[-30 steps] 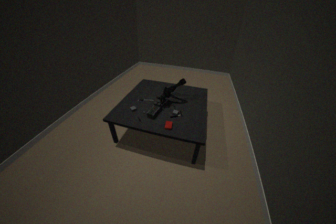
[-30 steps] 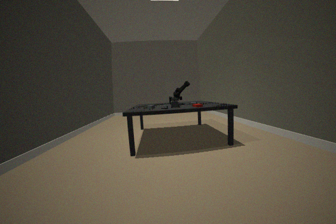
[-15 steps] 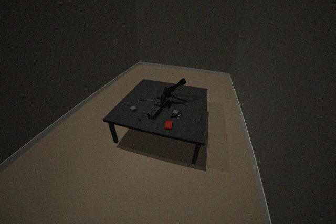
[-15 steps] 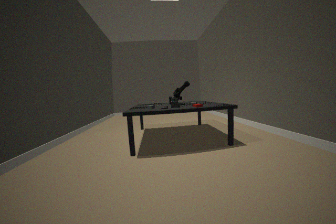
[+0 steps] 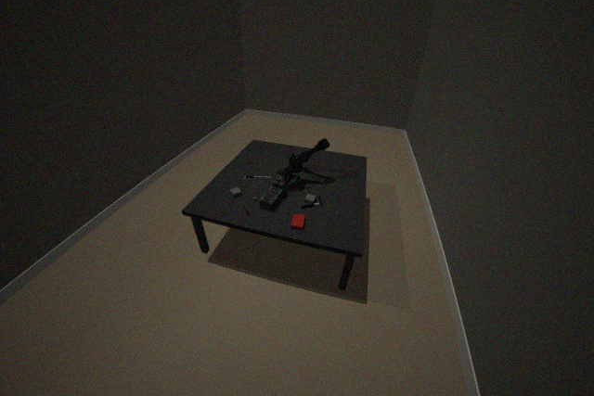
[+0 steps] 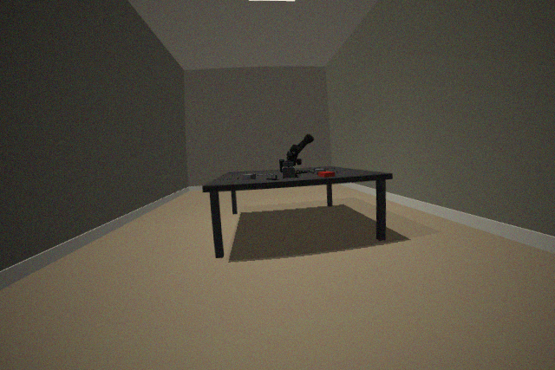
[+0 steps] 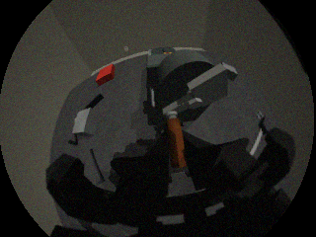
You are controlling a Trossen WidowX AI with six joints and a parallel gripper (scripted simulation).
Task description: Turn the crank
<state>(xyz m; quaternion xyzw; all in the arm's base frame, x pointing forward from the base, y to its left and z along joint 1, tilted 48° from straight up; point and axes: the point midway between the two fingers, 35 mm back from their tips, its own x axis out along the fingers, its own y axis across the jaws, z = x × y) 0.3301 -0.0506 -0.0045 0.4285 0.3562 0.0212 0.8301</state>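
My gripper tip is now 150 mm short of the red pointer, 60 mm to the left of it and 40 mm below it. From my gripper tip the other things lie so: crank handle (20 mm behind, 20 mm above).
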